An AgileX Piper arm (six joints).
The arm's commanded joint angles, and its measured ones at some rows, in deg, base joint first. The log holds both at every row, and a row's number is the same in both.
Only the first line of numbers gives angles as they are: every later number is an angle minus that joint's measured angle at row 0.
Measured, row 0: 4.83 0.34 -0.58 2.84 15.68 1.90
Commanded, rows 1 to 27: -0.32 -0.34 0.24 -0.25 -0.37 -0.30; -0.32 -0.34 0.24 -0.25 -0.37 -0.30; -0.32 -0.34 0.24 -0.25 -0.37 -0.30; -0.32 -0.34 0.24 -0.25 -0.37 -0.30; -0.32 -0.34 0.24 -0.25 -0.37 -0.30; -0.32 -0.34 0.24 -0.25 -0.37 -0.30; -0.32 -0.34 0.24 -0.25 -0.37 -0.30; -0.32 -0.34 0.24 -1.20 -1.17 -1.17; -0.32 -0.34 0.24 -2.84 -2.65 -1.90; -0.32 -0.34 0.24 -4.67 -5.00 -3.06; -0.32 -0.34 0.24 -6.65 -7.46 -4.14; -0.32 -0.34 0.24 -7.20 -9.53 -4.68; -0.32 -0.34 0.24 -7.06 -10.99 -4.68; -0.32 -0.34 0.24 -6.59 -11.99 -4.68; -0.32 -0.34 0.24 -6.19 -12.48 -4.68; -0.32 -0.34 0.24 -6.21 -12.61 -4.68; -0.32 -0.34 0.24 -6.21 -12.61 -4.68; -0.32 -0.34 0.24 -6.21 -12.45 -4.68; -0.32 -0.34 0.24 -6.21 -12.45 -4.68; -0.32 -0.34 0.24 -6.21 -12.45 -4.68; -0.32 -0.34 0.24 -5.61 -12.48 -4.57; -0.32 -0.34 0.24 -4.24 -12.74 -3.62; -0.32 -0.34 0.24 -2.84 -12.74 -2.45; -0.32 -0.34 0.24 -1.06 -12.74 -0.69; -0.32 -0.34 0.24 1.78 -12.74 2.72; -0.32 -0.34 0.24 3.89 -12.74 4.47; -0.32 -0.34 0.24 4.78 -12.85 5.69
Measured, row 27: 0.00 0.00 0.08 -1.31 -11.94 -0.94
